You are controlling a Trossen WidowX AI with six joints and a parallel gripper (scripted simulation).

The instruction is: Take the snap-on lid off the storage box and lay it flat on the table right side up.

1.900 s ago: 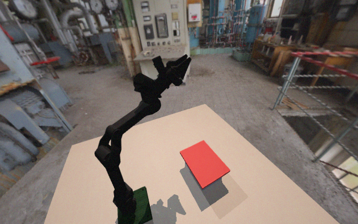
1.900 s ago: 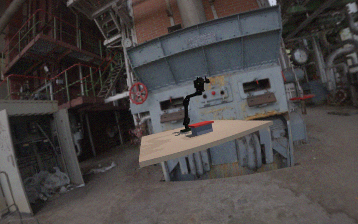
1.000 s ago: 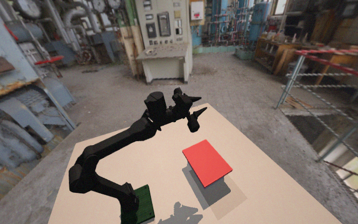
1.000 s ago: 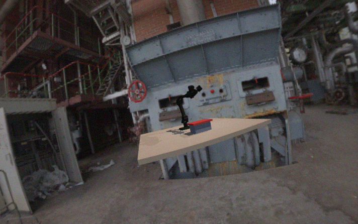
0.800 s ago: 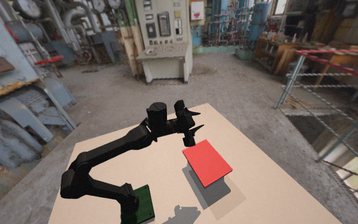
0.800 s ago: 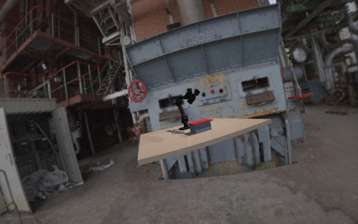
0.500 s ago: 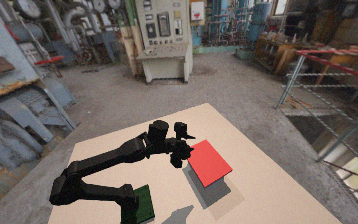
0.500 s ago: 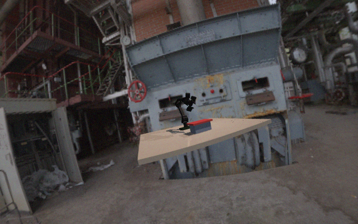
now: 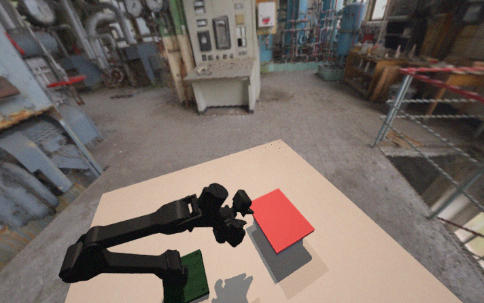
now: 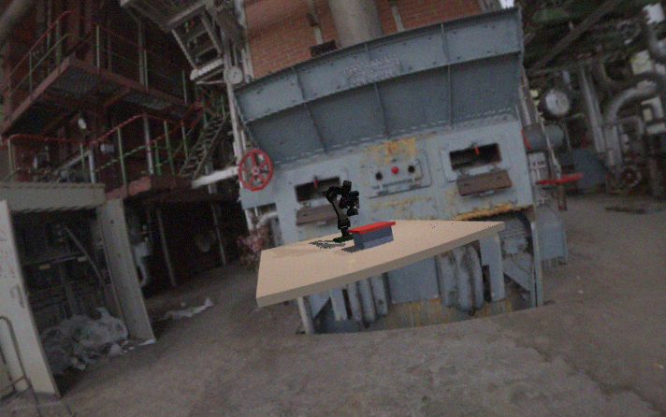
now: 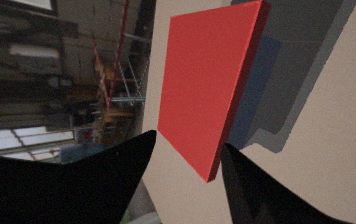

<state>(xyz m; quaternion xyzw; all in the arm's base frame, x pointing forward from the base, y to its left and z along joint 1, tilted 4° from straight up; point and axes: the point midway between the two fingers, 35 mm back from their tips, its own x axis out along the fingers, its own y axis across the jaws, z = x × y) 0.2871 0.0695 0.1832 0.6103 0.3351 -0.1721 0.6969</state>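
My gripper tip is now 12 cm short of the red lid, 3 cm to the right of it and 10 cm above it. From my gripper tip the other things lie so: storage box 12 cm ahead, 3 cm to the left, 15 cm below.
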